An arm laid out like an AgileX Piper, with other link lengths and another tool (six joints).
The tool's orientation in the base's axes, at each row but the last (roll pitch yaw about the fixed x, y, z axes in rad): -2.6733, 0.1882, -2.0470; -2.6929, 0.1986, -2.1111; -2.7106, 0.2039, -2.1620; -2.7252, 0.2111, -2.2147; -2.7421, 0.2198, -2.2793; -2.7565, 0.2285, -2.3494; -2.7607, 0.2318, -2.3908; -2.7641, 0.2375, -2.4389; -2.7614, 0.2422, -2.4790; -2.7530, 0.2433, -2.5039; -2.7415, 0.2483, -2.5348
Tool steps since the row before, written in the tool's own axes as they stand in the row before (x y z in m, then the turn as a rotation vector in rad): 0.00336, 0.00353, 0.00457, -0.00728, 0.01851, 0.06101; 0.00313, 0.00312, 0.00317, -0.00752, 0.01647, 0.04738; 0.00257, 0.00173, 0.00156, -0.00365, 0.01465, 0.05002; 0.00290, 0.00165, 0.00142, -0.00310, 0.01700, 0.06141; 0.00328, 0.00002, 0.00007, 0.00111, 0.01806, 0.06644; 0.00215, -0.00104, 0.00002, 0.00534, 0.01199, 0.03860; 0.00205, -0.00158, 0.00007, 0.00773, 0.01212, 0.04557; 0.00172, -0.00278, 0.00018, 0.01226, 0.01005, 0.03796; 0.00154, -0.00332, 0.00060, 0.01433, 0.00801, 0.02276; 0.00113, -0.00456, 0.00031, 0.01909, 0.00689, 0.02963; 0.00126, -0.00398, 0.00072, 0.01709, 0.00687, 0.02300
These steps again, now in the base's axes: -0.00199, -0.00149, -0.00620, 0.01846, 0.01175, -0.06033; -0.00238, -0.00118, -0.00474, 0.01375, 0.01181, -0.04737; -0.00193, -0.00122, -0.00262, 0.01411, 0.00741, -0.04976; -0.00220, -0.00138, -0.00253, 0.01718, 0.00741, -0.06099; -0.00207, -0.00242, -0.00079, 0.01596, 0.00449, -0.06683; -0.00084, -0.00223, -0.00012, 0.00517, 0.00041, -0.04044; -0.00053, -0.00253, 0.00004, 0.00624, -0.00196, -0.04733; 0.00028, -0.00323, 0.00043, 0.00091, -0.00532, -0.04078; 0.00073, -0.00363, 0.00029, -0.00579, -0.00580, -0.02684; 0.00142, -0.00434, 0.00113, -0.00619, -0.01062, -0.03375; 0.00107, -0.00406, 0.00055, -0.00729, -0.00826, -0.02733
